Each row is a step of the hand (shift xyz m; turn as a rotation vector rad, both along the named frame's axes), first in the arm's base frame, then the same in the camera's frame.
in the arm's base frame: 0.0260 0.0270 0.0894 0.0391 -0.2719 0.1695
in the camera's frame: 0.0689 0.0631 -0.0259 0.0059 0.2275 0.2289
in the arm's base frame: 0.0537 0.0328 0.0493 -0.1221 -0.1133 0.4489
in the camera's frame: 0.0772 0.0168 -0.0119 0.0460 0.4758 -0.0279
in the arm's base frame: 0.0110 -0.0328 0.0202 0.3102 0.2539 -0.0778
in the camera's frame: 0.0058 0.0253 0.0305 0.3171 -0.2481 -0.0678
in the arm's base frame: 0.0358 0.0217 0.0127 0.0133 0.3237 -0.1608
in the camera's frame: 0.0430 -0.0068 -0.0046 0.0600 -0.2528 -0.2516
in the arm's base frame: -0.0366 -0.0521 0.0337 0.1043 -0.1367 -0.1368
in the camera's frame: -0.0351 0.0584 0.0235 -0.0197 -0.1103 0.1890
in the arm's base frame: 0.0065 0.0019 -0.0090 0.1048 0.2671 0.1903
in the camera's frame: 0.0023 -0.0107 0.0027 0.2633 0.0509 -0.2159
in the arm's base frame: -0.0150 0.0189 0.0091 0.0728 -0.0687 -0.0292
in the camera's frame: -0.0019 0.0067 -0.0248 0.0237 -0.0264 0.0981
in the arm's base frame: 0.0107 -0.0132 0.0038 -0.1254 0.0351 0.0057
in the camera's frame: 0.0058 0.0044 0.0158 -0.0895 0.0326 -0.0890
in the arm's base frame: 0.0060 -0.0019 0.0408 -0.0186 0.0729 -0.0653
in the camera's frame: 0.0214 0.0352 -0.0021 -0.0167 -0.0762 -0.0619
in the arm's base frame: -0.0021 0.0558 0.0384 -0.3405 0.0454 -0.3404
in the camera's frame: 0.0345 0.0169 -0.0559 -0.4103 -0.2132 -0.1416
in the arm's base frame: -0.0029 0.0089 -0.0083 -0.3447 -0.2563 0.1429
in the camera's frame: -0.0027 -0.0094 -0.0078 -0.3194 0.3178 0.0438
